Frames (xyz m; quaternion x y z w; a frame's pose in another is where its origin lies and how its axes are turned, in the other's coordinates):
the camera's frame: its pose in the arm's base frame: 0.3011 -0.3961 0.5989 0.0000 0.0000 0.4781 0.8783
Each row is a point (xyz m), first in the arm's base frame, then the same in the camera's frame.
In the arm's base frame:
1: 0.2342 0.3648 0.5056
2: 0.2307 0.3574 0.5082
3: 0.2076 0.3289 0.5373
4: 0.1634 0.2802 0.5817
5: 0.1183 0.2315 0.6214
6: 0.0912 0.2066 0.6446
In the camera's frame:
1: 0.6027 0.4692 -0.0933
2: 0.5946 0.4682 -0.0907
3: 0.5581 0.4721 -0.0616
4: 0.4932 0.4828 -0.0172
5: 0.4279 0.4942 0.0225
6: 0.3922 0.5034 0.0457

